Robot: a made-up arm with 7 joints. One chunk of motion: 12 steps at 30 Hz.
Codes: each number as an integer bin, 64 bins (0 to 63) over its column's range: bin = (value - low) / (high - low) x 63, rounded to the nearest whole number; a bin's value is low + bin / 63 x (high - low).
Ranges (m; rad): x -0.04..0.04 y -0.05..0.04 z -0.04..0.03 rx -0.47..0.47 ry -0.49..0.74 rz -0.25..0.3
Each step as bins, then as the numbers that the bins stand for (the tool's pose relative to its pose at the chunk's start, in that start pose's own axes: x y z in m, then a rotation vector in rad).
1 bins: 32 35 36 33 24 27
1 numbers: 0.0006 0.0000 0.0000 0.0224 -0.0214 -0.0143
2 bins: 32 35 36 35 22 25
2 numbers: 0.0006 0.0000 0.0000 0.0522 -0.0605 -0.0317
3 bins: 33 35 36 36 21 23
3 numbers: 0.0019 0.0000 0.0000 0.0671 -0.0800 -0.0492
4 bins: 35 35 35 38 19 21
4 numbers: 0.0044 0.0000 -0.0011 0.0970 -0.1190 -0.0667
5 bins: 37 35 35 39 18 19
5 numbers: 0.0070 0.0000 -0.0011 0.1119 -0.1386 -0.0841
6 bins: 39 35 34 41 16 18
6 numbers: 0.0095 0.0000 -0.0022 0.1417 -0.1776 -0.0929
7 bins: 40 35 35 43 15 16
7 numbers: 0.0108 0.0000 -0.0011 0.1716 -0.1971 -0.1103
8 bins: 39 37 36 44 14 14
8 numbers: 0.0095 0.0029 0.0000 0.1865 -0.2167 -0.1278
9 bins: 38 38 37 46 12 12
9 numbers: 0.0083 0.0043 0.0011 0.2163 -0.2557 -0.1452
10 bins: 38 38 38 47 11 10
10 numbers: 0.0083 0.0043 0.0022 0.2313 -0.2752 -0.1627
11 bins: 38 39 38 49 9 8
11 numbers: 0.0083 0.0057 0.0022 0.2611 -0.3143 -0.1802
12 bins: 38 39 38 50 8 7
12 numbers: 0.0083 0.0057 0.0022 0.2760 -0.3338 -0.1889
